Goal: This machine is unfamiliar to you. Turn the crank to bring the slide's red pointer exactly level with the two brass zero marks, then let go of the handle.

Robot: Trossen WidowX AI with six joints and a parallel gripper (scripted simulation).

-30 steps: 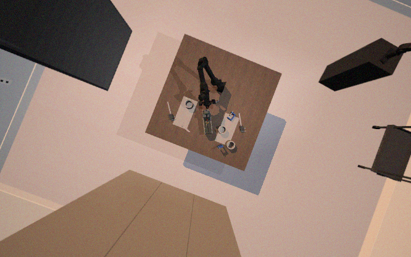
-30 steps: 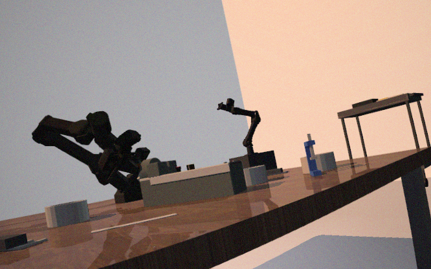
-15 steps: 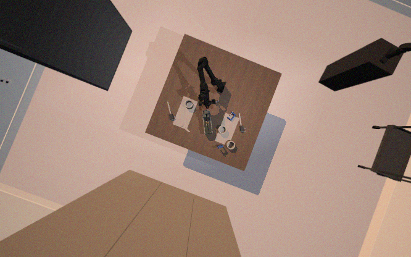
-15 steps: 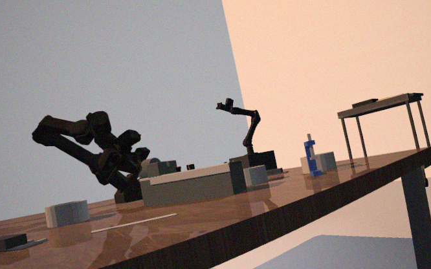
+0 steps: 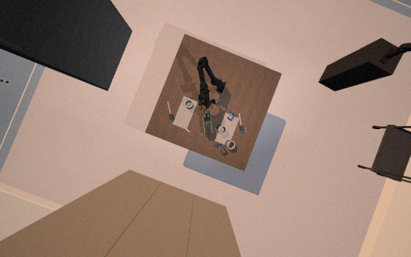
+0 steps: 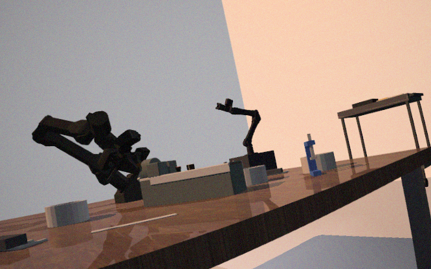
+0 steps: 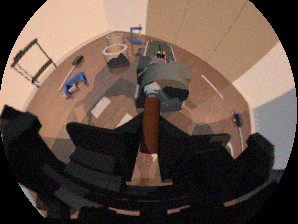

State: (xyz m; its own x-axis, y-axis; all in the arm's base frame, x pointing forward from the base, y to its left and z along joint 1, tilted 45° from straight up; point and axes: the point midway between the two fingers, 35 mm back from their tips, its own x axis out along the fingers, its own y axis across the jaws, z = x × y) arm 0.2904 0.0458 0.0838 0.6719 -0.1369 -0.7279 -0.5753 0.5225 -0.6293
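The crank handle is 1 cm behind my gripper tip, 1 cm to the right of it and 3 cm above it. From my gripper tip the other things lie so: red pointer 12 cm ahead, 6 cm to the left; thin white rod 33 cm ahead, 13 cm to the right, 9 cm below.
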